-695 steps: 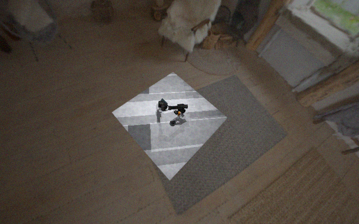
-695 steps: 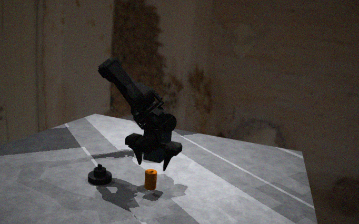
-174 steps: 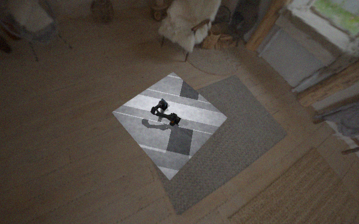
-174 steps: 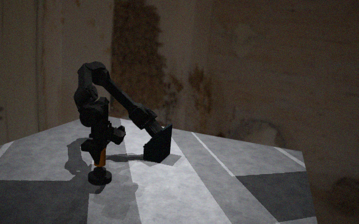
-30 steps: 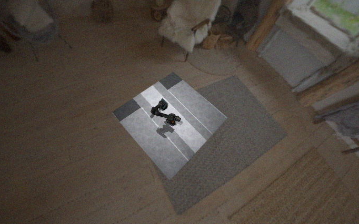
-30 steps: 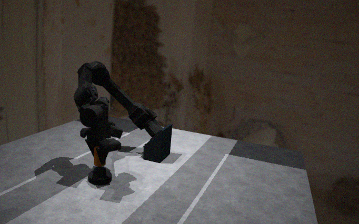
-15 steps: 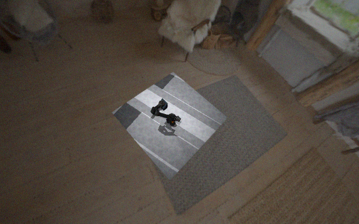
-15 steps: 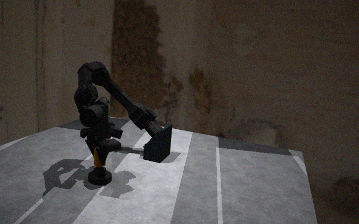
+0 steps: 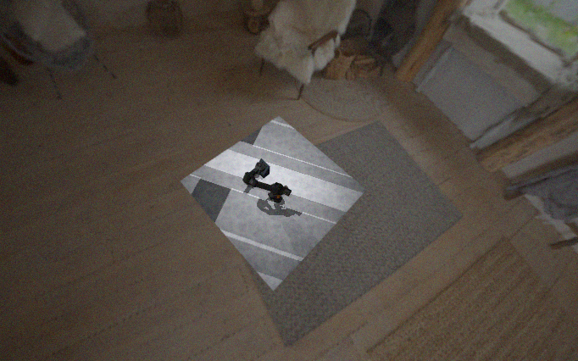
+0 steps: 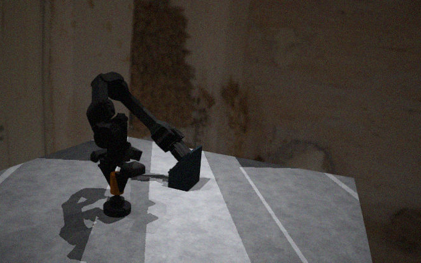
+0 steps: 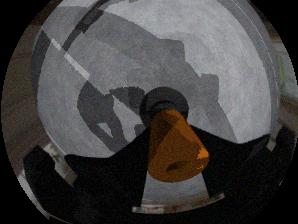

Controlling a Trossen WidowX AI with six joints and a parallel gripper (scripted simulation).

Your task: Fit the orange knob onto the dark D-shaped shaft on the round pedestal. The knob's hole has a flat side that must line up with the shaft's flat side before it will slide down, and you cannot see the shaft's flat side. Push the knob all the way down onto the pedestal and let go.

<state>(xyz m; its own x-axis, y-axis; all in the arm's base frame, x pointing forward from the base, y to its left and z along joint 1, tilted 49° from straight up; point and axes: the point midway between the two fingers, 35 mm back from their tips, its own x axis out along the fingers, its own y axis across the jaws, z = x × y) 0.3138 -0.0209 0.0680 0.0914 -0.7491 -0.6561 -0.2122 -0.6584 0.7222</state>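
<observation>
Right now the orange knob is 20 mm above my gripper tip. From my gripper tip the other things lie so: dark round pedestal (40 mm below).
</observation>
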